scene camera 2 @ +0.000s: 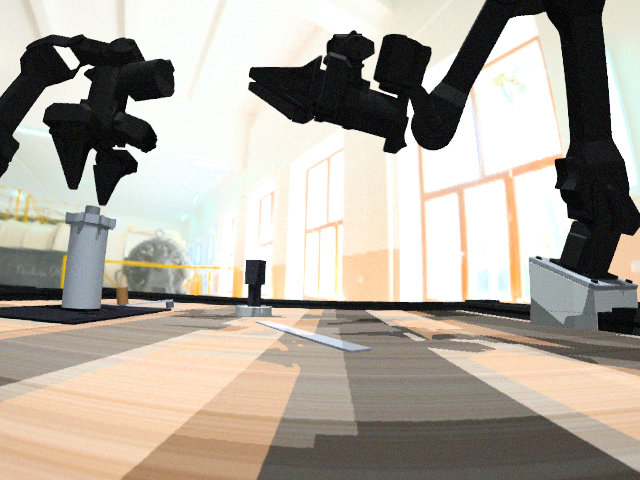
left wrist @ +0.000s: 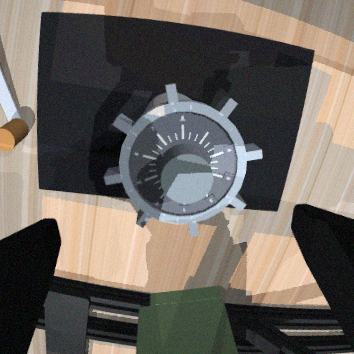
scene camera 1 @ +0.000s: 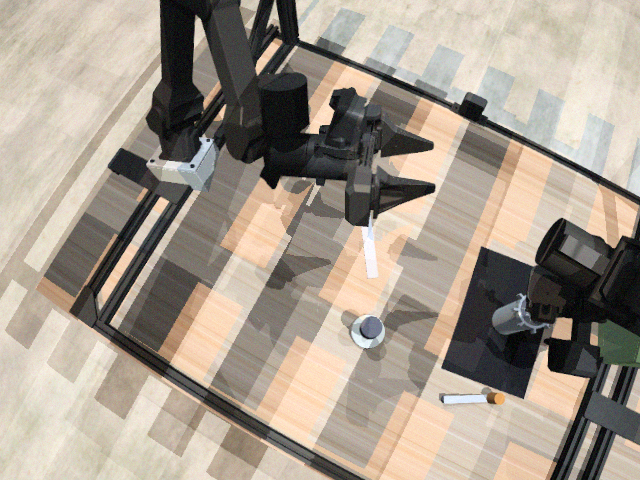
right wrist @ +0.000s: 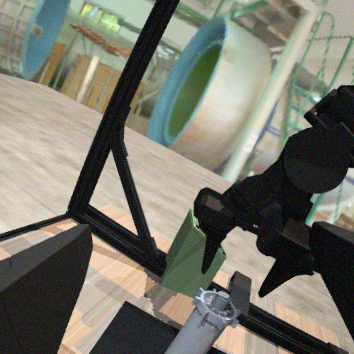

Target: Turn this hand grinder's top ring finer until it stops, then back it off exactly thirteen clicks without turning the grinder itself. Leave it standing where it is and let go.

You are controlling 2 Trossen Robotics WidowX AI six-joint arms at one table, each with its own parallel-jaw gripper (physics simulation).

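Places are measured from the left arm's base along level axes (x ahead, y left, z up), in millimetres.
Where they show: left gripper, fingertip midpoint: (scene camera 2: 88,198) (left wrist: 177,224) (right wrist: 231,284); right gripper, fingertip midpoint: (scene camera 2: 248,79) (scene camera 1: 434,165) (right wrist: 202,235); right arm's base, origin of the base link: (scene camera 2: 582,270) (scene camera 1: 180,150).
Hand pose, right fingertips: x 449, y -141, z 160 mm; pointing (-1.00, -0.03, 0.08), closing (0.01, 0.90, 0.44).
After its pixels a point has its place.
The grey hand grinder (scene camera 1: 509,317) {y -4, x 266, z -46 mm} (scene camera 2: 85,268) {y -35, x 253, z -75 mm} (left wrist: 187,185) {y -12, x 239, z 14 mm} (right wrist: 197,332) {y -25, x 263, z -40 mm} stands upright on the dark mat (scene camera 1: 465,335) {y 23, x 312, z -131 mm} (scene camera 2: 31,312) {y -84, x 216, z -131 mm} (left wrist: 70,125) {y 76, x 248, z -131 mm}. Its top ring (scene camera 2: 90,219) {y -38, x 252, z -9 mm} (left wrist: 241,162) {y -38, x 241, z -1 mm} has several outward lugs around a marked dial; the numbers are too small to read. My left gripper (scene camera 2: 88,195) {y -7, x 231, z 28 mm} (left wrist: 177,224) {y -7, x 231, z 28 mm} (right wrist: 231,284) {y -7, x 231, z 28 mm} is open and empty, pointing down just above the grinder. In the left wrist view the ring lies between and above its widely parted fingertips, apart from both. My right gripper (scene camera 1: 433,166) {y -141, x 449, z 160 mm} (scene camera 2: 250,79) {y -141, x 449, z 160 mm} is open and empty, high over the table, away from the grinder.
A crank handle (scene camera 1: 465,398) {y 133, x 302, z -123 mm} with an orange-brown knob (scene camera 1: 496,398) {y 126, x 256, z -99 mm} (scene camera 2: 122,295) {y 117, x 255, z -114 mm} (left wrist: 12,134) {y 117, x 252, z -101 mm} lies beside the mat. A dark-topped piece on a pale round base (scene camera 1: 360,338) {y 57, x 498, z -119 mm} stands mid-table, near a flat pale strip (scene camera 1: 370,253) {y -100, x 502, z -132 mm} (scene camera 2: 315,336) {y -192, x 528, z -132 mm}. A green block (scene camera 1: 620,343) {y 12, x 50, z -62 mm} (left wrist: 185,320) {y -6, x 50, z -87 mm} (right wrist: 192,260) {y -14, x 50, z -52 mm} is near the frame rails.
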